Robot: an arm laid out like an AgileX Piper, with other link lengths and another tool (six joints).
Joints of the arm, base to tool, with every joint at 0 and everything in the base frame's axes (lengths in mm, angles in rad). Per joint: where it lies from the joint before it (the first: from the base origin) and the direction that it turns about. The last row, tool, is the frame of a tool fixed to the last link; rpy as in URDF.
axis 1: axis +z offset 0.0 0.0 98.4
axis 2: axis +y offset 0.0 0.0 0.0
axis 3: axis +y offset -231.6 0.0 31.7
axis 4: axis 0.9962 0 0.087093 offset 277.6 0.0 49.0
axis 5: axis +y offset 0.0 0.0 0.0
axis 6: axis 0.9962 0 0.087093 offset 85.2 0.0 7.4
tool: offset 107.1 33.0 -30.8 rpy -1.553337 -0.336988 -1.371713
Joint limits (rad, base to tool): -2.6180..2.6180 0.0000..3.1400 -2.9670..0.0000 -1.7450..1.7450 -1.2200..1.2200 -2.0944..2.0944
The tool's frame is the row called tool.
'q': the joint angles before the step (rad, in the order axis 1, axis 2, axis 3, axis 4, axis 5, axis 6). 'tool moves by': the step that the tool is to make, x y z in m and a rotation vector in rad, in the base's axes. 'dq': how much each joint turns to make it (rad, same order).
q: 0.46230, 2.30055, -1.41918, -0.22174, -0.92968, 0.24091
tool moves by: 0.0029, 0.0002, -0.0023, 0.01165, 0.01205, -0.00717
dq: -0.00004, 0.01415, -0.01491, 0.01054, 0.00485, 0.00936
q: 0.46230, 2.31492, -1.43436, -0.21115, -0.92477, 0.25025
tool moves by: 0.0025, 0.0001, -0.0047, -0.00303, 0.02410, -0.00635
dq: 0.00004, 0.01024, -0.01403, 0.00498, 0.02587, 0.00852
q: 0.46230, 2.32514, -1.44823, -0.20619, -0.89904, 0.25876
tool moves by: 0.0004, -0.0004, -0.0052, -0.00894, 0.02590, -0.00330
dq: 0.00000, 0.00292, -0.00328, 0.00008, 0.02690, 0.00753
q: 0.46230, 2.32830, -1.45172, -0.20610, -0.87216, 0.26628
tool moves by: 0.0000, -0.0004, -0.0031, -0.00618, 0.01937, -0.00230
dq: -0.00003, -0.00055, -0.00070, -0.00046, 0.02077, 0.00654
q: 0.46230, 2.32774, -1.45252, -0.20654, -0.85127, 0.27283
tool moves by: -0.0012, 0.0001, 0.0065, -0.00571, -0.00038, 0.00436
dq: -0.00009, -0.02247, 0.00770, -0.00957, 0.01672, 0.00404
